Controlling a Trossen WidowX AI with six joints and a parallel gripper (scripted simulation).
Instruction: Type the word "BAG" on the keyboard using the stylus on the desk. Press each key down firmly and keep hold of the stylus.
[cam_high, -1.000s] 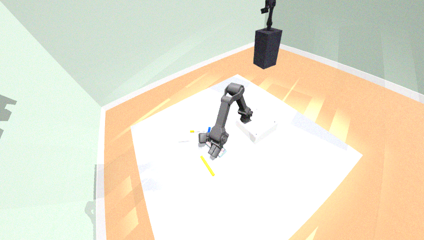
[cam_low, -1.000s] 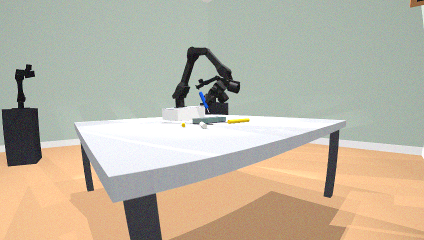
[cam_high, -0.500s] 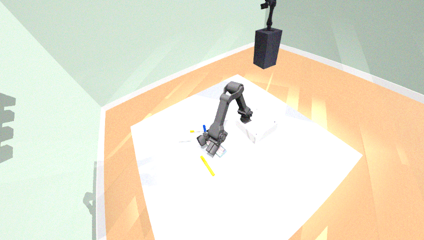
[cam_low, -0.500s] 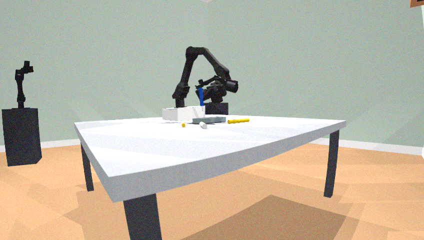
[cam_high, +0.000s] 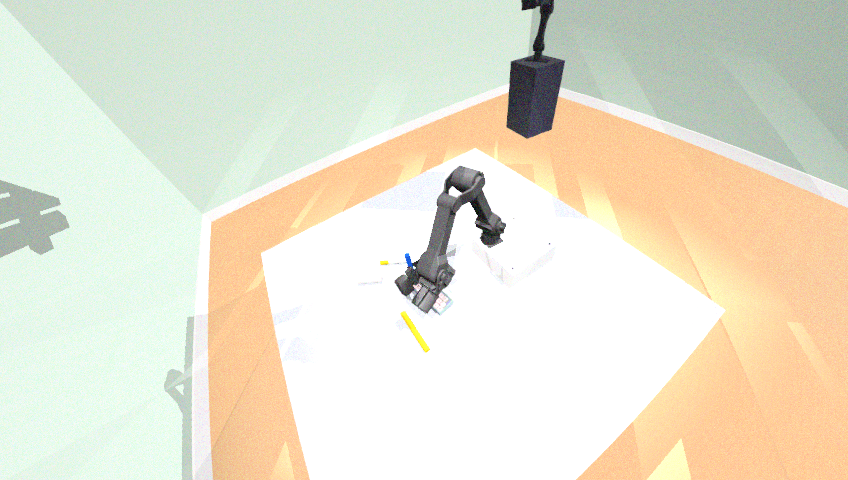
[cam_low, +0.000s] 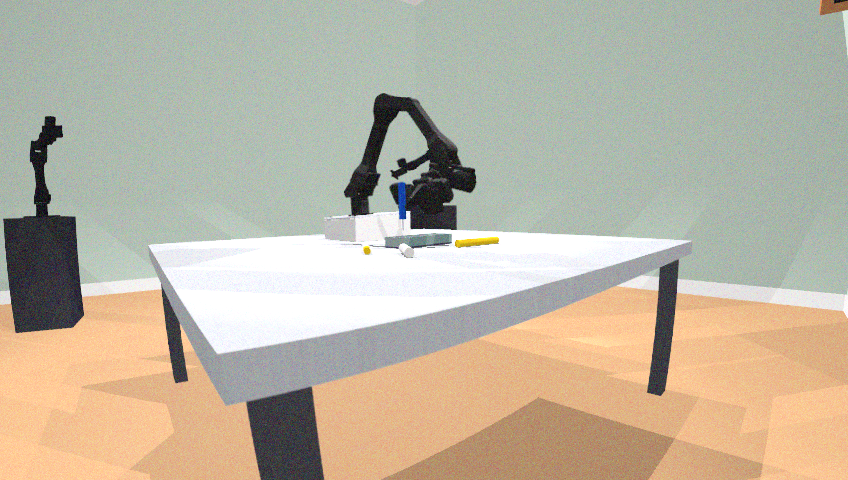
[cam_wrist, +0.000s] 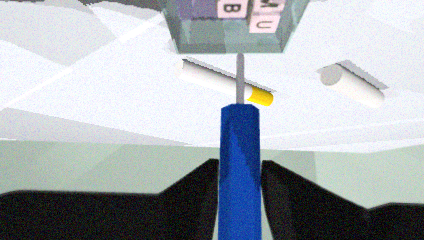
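Right now my gripper tip is 110 mm to the right of the key, 80 mm above it and 50 mm past it. Round my gripper tip: stylus (10 mm below); then yellow-ended stick (130 mm to the right, 90 mm below, 50 mm ahead); then thin white tip (50 mm below).
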